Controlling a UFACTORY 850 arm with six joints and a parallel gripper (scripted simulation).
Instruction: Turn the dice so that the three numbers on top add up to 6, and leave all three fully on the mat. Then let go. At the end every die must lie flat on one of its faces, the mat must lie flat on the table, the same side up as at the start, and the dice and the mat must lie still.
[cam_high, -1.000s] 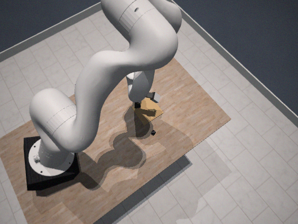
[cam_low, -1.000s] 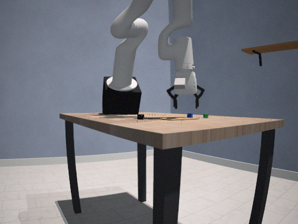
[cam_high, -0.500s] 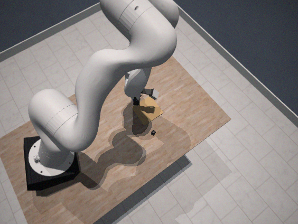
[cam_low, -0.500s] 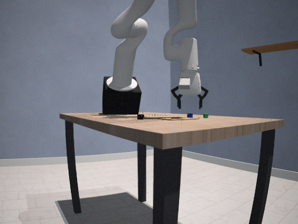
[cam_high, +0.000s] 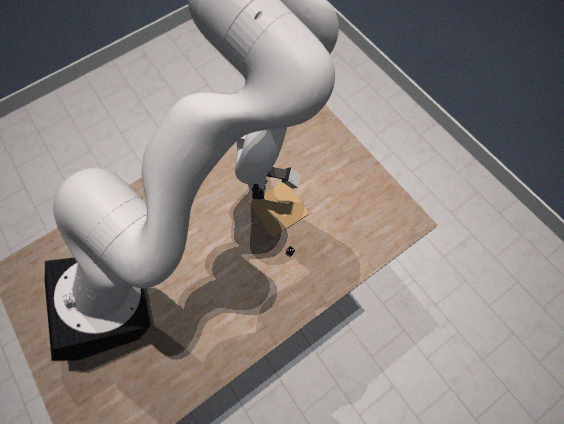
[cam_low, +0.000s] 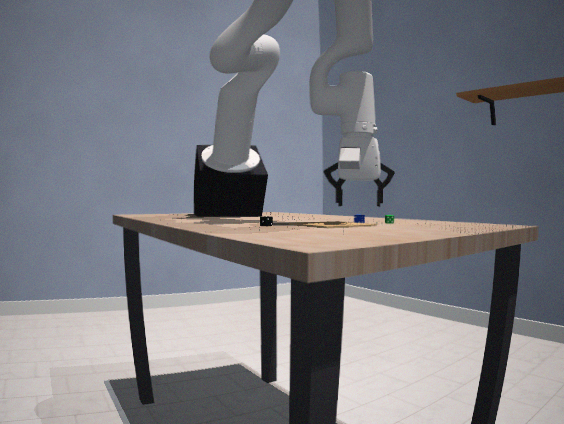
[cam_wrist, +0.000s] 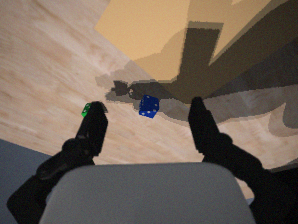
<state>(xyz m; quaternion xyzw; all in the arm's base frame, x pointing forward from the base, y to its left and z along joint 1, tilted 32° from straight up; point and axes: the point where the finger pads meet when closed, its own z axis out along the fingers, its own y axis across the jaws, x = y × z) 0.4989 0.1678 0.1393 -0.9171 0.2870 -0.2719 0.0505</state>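
My gripper is now 20 mm past the blue die, 10 mm to the right of it and 40 mm above it. Round my hand: black die (10 mm behind, 230 mm to the right, 40 mm below); then tan mat (20 mm ahead, 80 mm to the right, 50 mm below); then green die (20 mm ahead, 80 mm to the left, 40 mm below).
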